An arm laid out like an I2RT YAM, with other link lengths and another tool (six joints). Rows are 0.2 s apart.
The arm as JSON. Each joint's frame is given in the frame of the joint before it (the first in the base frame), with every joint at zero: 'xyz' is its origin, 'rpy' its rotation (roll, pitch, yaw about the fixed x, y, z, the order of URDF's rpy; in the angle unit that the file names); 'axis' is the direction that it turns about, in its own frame. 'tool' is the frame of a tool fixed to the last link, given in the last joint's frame.
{
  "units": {
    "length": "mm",
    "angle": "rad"
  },
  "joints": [
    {
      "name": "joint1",
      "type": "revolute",
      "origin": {
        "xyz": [
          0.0,
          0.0,
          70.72
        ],
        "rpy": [
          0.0,
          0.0,
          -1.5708
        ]
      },
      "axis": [
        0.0,
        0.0,
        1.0
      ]
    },
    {
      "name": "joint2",
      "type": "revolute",
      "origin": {
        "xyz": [
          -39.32,
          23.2,
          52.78
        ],
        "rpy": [
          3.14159,
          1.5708,
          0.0
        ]
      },
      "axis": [
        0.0,
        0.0,
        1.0
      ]
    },
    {
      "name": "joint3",
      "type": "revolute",
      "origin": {
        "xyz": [
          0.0,
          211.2,
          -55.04
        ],
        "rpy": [
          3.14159,
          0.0,
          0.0
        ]
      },
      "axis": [
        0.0,
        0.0,
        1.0
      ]
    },
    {
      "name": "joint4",
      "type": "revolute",
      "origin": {
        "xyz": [
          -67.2,
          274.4,
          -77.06
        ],
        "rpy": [
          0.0,
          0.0,
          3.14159
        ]
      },
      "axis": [
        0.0,
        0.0,
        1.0
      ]
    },
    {
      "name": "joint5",
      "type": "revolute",
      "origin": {
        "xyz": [
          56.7,
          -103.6,
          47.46
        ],
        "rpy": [
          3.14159,
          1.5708,
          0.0
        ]
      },
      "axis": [
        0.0,
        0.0,
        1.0
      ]
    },
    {
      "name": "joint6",
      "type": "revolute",
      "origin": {
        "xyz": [
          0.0,
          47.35,
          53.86
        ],
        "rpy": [
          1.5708,
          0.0,
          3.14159
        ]
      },
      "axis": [
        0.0,
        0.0,
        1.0
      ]
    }
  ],
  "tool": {
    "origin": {
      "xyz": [
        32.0,
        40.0,
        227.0
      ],
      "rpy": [
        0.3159,
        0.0,
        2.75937
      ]
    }
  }
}
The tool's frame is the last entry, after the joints.
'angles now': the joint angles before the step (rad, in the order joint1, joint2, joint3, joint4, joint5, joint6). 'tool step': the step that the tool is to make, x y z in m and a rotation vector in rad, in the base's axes. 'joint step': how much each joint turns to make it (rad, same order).
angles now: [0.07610, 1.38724, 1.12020, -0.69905, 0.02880, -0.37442]
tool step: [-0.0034, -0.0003, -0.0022, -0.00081, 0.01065, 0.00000]
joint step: [-0.00013, 0.00022, -0.00027, -0.01018, -0.00007, -0.00010]
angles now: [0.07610, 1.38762, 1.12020, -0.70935, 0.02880, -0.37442]
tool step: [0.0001, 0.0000, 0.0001, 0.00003, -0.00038, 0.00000]
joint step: [-0.00002, -0.00012, -0.00001, 0.00027, -0.00001, -0.00002]
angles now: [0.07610, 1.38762, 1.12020, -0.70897, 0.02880, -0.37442]
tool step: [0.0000, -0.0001, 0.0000, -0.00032, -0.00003, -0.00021]
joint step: [0.00002, 0.00001, -0.00005, 0.00007, 0.00039, 0.00001]
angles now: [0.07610, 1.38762, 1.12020, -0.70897, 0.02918, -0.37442]
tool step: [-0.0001, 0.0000, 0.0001, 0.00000, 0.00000, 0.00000]
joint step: [0.00002, -0.00049, -0.00007, -0.00042, 0.00001, 0.00002]
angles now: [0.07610, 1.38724, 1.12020, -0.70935, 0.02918, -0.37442]
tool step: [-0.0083, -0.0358, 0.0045, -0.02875, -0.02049, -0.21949]
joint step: [-0.00008, -0.00025, -0.00023, 0.00114, 0.14835, 0.16550]
